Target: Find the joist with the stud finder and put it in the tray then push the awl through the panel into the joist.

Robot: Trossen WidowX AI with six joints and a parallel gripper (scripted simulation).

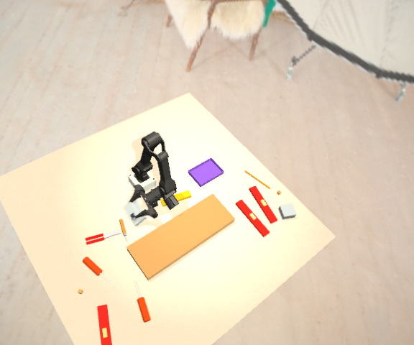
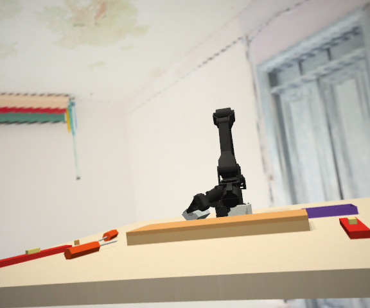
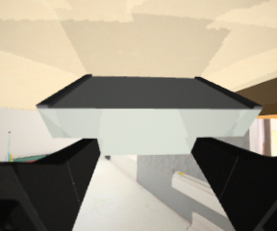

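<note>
Right now the stud finder is 10 mm below my gripper tip and 10 mm ahead of it. Round my gripper tip: square indicator 30 mm ahead, 10 mm to the right, 10 mm above; then awl 80 mm to the right, 60 mm ahead, 50 mm below; then red-handled tool 170 mm to the right, 60 mm below, 20 mm ahead.
</note>
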